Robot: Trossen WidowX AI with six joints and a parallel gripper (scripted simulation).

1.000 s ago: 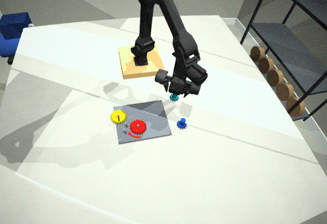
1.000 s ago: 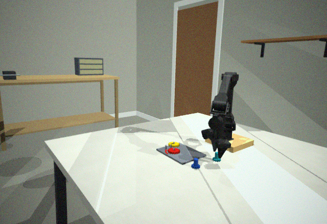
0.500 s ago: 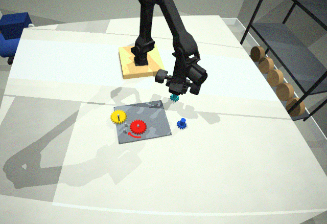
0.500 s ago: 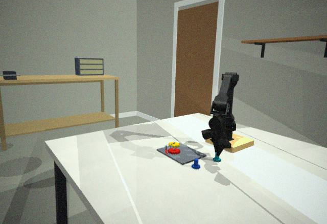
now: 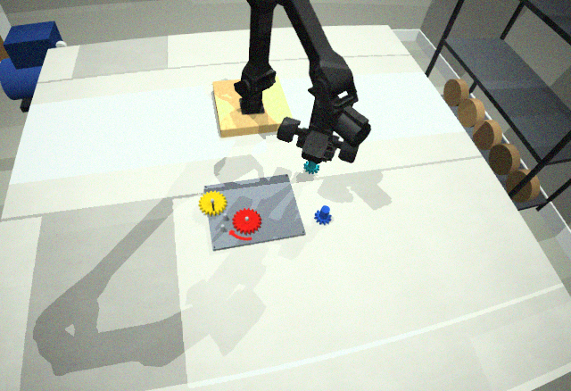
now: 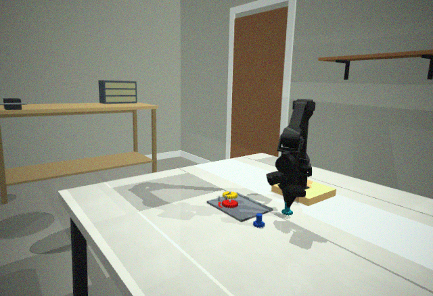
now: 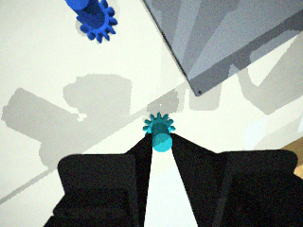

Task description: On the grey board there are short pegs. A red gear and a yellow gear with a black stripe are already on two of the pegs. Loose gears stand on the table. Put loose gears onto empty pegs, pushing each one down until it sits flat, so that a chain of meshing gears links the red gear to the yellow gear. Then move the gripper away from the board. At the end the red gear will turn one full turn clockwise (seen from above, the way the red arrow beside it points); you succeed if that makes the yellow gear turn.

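The red gear lies 180 mm to the right of my gripper tip, 130 mm ahead of it and 20 mm below it. Also, from my gripper tip: blue gear: 140 mm ahead, 20 mm below, 10 mm to the right; red arrow: 210 mm to the right, 160 mm ahead, 30 mm below; teal gear: 10 mm below.
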